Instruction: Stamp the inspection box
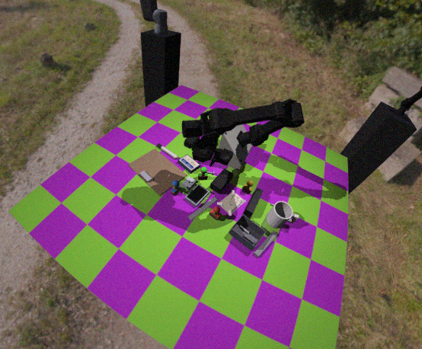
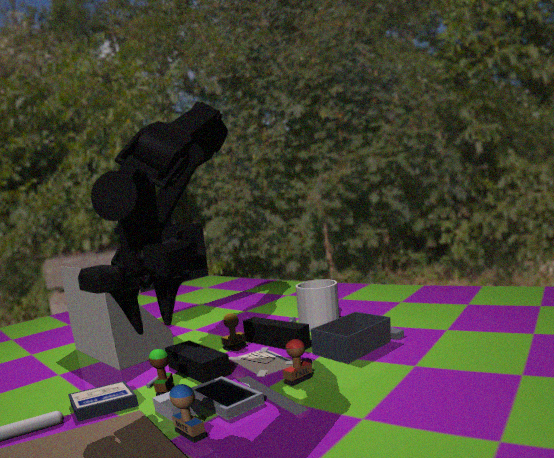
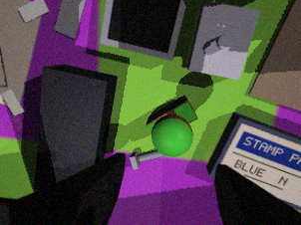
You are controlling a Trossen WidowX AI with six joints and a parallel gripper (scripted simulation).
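Right now my gripper tip is 80 mm above the green-knobbed stamp. Round my gripper tip: ink pad (100 mm ahead, 20 mm to the left, 90 mm below); then blue-knobbed stamp (120 mm ahead, 70 mm to the right, 80 mm below); then labelled stamp box (40 mm behind, 90 mm to the right, 80 mm below).
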